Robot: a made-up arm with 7 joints.
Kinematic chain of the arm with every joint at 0, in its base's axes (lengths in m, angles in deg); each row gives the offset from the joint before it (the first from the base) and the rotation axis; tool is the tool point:
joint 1: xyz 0 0.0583 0 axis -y
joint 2: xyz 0 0.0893 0 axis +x
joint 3: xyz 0 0 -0.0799 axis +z
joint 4: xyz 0 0 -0.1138 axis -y
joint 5: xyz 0 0 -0.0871 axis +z
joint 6: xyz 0 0 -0.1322 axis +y
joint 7: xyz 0 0 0 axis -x
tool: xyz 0 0 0
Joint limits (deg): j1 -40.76..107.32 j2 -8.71..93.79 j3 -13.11..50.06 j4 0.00..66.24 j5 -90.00..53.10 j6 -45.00..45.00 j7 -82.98..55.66
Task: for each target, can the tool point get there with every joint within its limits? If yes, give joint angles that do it. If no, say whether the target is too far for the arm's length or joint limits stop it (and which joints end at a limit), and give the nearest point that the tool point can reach.
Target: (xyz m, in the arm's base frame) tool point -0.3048 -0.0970 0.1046
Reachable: no: joint limits stop it (at a limit: joint 1, joint 2, joint 4) | nearest point -0.2665 0.0851 -0.3092 | short by 0.454 m
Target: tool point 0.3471 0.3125 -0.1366
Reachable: yes | joints 59.25 19.42 28.84 18.23 -0.38 -18.11 -7.47
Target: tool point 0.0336 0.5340 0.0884
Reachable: yes | joints 38.94 85.26 44.17 31.29 -55.82 -15.53 -63.15
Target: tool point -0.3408 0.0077 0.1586
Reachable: no: joint limits stop it (at a limit: joint 2, joint 3, joint 4) | nearest point -0.1950 0.4189 0.0907 | short by 0.442 m
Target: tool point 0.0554 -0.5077 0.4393
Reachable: no: too far | nearest point 0.2014 0.0599 0.2676 | short by 0.611 m
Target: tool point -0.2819 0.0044 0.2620
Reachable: no: joint limits stop it (at a limit: joint 2, joint 3, joint 4) | nearest point -0.1575 0.4189 0.1464 | short by 0.448 m
